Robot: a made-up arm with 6 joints. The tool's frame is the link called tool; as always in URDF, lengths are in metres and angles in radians.
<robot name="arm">
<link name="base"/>
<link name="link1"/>
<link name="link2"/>
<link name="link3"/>
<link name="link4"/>
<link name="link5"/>
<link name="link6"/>
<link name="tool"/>
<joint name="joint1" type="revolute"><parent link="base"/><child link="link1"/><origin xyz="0 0.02 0.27" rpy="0 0 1.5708"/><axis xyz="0 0 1"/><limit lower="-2.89" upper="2.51" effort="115" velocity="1.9"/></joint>
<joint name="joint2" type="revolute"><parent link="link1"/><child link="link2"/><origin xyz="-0.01 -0.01 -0.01" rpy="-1.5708 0 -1.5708"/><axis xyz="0 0 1"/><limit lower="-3.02" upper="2.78" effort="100" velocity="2"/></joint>
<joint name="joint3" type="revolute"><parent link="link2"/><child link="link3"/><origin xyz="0.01 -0.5 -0.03" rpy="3.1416 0 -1.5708"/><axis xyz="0 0 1"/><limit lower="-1.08" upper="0.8" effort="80" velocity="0.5"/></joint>
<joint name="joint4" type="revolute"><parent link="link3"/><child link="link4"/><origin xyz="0.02 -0.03 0.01" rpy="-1.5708 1.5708 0"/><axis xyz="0 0 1"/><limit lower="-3.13" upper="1.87" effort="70" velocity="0.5"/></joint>
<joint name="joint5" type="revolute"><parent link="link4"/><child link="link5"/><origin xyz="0.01 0.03 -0.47" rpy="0 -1.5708 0"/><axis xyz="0 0 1"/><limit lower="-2.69" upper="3.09" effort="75" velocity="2.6"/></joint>
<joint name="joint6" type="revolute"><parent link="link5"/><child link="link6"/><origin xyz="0 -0.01 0.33" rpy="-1.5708 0 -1.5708"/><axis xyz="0 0 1"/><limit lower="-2.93" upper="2.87" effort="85" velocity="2.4"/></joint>
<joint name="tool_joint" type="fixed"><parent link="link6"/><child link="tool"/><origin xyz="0 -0.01 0.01" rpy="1.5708 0 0"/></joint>
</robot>
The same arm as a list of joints. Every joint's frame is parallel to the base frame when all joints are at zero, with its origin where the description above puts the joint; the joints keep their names.
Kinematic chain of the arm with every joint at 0, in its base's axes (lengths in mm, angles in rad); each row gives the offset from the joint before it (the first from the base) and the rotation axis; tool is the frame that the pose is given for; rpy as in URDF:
joint1: xyz 0 20 270 axis +z
joint2: xyz 10 -10 -10 axis +y
joint3: xyz 10 -30 500 axis -y
joint4: xyz 30 -10 20 axis -x
joint5: xyz 470 10 -30 axis -y
joint6: xyz 0 -330 10 axis -x
tool: xyz -10 -10 0 rpy 1.5708 -1.5708 0
Joint limits (rad, base to tool): -2.89..2.51 -3.02..2.78 -1.08..0.8 -3.13..1.87 -2.69..3.09 -2.93..2.87

